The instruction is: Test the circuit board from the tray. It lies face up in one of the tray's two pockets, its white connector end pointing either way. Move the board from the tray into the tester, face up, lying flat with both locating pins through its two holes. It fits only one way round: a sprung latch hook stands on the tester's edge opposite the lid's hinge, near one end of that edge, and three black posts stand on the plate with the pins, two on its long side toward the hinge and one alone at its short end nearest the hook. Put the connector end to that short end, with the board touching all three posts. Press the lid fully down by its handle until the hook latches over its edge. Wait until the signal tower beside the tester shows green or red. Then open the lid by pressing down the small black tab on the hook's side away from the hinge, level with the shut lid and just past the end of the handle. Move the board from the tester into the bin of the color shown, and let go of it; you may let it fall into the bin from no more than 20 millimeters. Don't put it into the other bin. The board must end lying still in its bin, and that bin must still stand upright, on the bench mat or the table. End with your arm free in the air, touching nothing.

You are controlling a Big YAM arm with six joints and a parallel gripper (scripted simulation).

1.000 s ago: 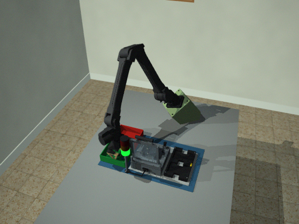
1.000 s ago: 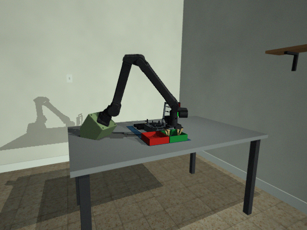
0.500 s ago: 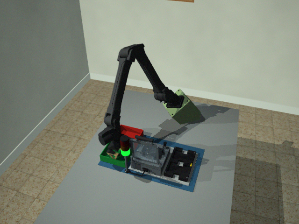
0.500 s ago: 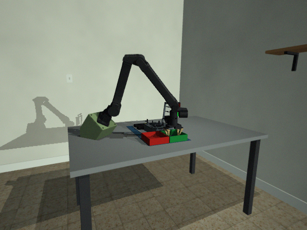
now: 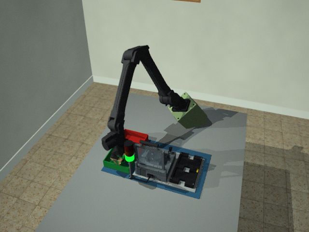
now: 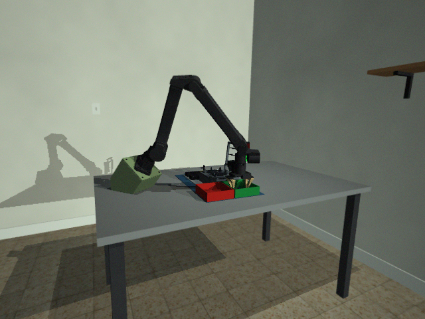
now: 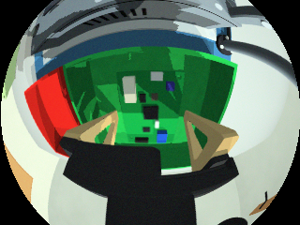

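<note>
Now: hand right at the green bin. Also, from my hand: tester plate 200 mm to the left, 60 mm above, 50 mm behind; then green circuit board 10 mm below; then red bin 150 mm behind, 10 mm to the right.
</note>
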